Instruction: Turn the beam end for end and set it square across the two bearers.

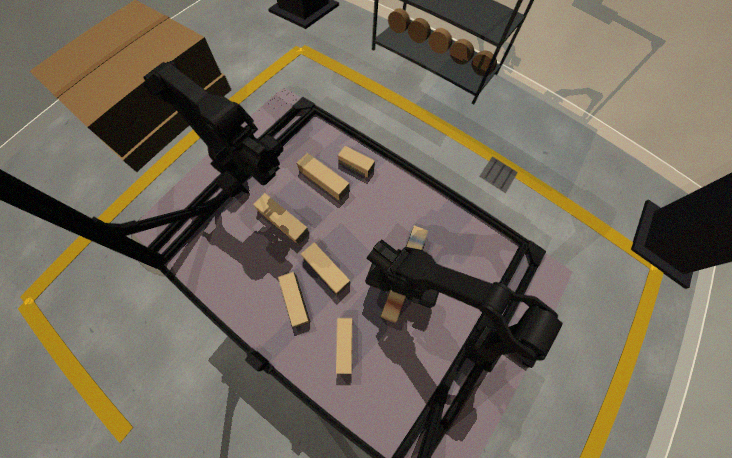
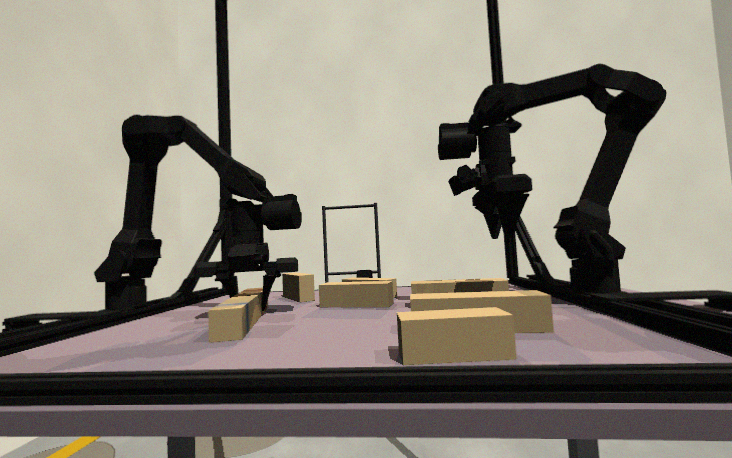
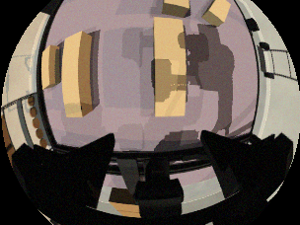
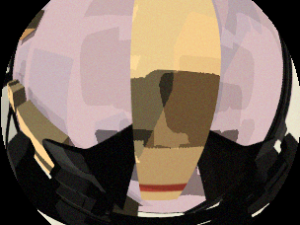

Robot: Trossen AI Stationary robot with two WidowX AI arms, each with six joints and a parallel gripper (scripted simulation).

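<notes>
My right hand is 50 mm short of the beam, 10 mm to the right of it and 20 mm above it.
</notes>
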